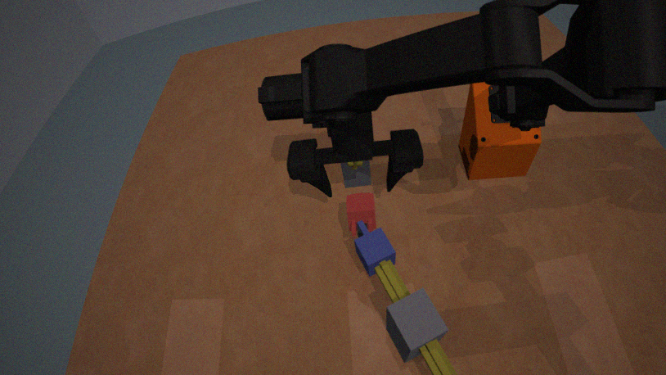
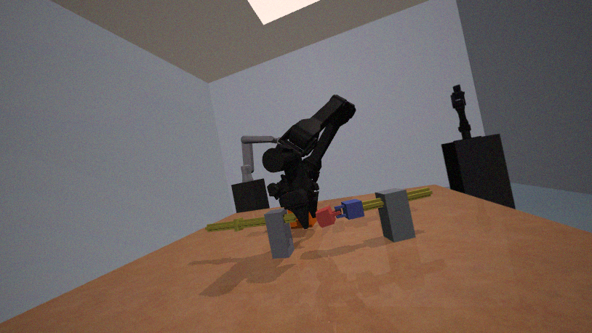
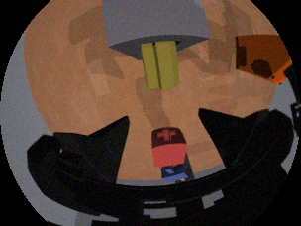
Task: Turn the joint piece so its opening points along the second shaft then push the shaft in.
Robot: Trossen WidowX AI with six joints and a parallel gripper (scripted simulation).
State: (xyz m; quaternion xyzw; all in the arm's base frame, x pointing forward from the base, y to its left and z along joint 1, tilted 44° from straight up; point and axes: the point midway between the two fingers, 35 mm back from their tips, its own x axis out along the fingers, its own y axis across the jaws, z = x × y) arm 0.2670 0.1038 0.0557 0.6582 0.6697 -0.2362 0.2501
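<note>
The red joint piece lies 50 mm to the left of my gripper tip and 10 mm above it.
</note>
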